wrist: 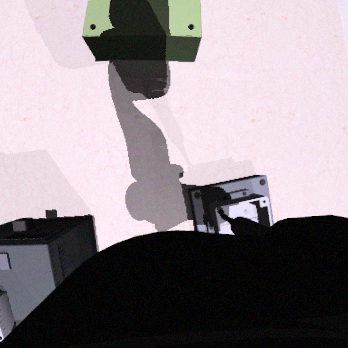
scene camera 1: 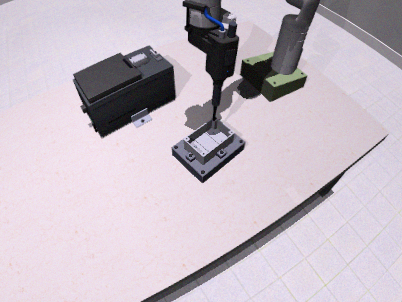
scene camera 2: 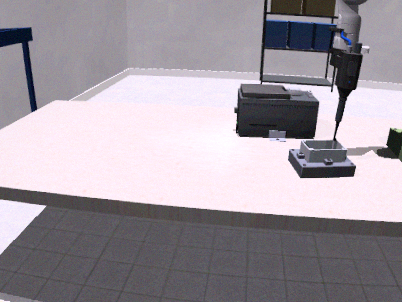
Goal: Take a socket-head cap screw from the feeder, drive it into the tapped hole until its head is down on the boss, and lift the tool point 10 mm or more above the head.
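The screwdriver [scene camera 1: 215, 119] [scene camera 2: 335, 139] [wrist: 220, 212] points down, its thin bit tip at the back corner of the open light-grey box [scene camera 1: 217, 151] [scene camera 2: 325, 154] [wrist: 264, 203]. The box sits on a dark grey base plate [scene camera 1: 216, 166] [scene camera 2: 327, 171] [wrist: 199, 206]. The boss and tapped hole under the tip are too small and shaded to make out. No screw can be told apart at the tip, and whether the tip touches anything is unclear. The dark feeder [scene camera 1: 135, 97] [scene camera 2: 277, 119] [wrist: 25, 272] stands left of the box in the scene views.
A green block [scene camera 1: 283, 88] [scene camera 2: 395, 142] [wrist: 182, 48] carries the arm's base, behind and right of the box in scene camera 1. A small metal bracket [scene camera 1: 142, 118] [scene camera 2: 277, 135] projects at the feeder's front foot. The arm's shadow falls across the table beside the box.
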